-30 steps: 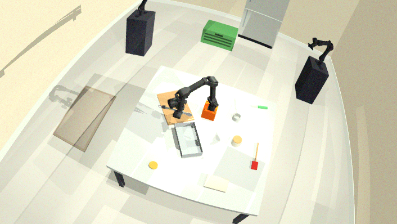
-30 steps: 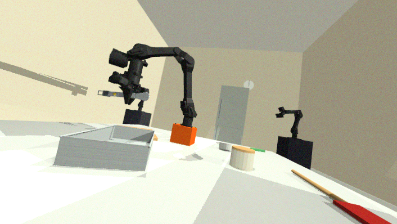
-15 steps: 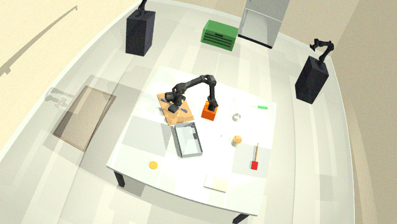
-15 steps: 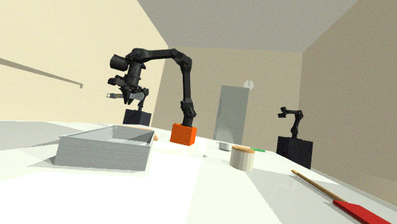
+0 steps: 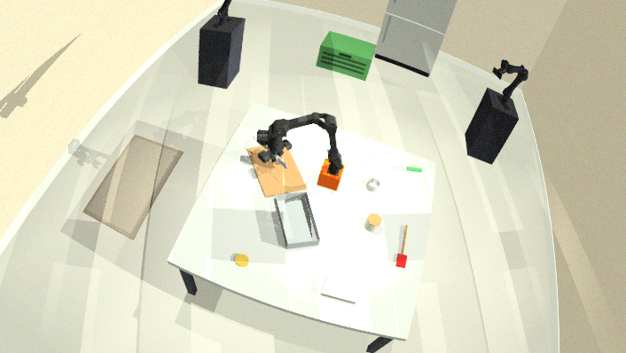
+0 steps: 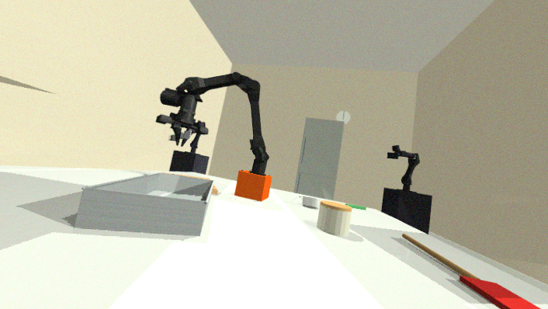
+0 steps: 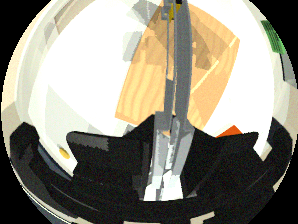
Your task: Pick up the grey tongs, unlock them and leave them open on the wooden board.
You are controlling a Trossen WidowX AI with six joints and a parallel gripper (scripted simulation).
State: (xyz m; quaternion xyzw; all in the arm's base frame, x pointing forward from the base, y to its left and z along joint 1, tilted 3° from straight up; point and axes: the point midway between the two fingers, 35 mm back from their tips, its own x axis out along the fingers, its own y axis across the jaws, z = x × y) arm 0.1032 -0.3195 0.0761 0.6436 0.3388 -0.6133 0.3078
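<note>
Now: the wooden board 9 cm behind my gripper tip and 15 cm below it. Round my gripper tip: yellow disc: 55 cm ahead, 15 cm below; lidded jar: 12 cm ahead, 59 cm to the left, 12 cm below; grey roasting tin: 23 cm ahead, 20 cm to the left, 13 cm below.
</note>
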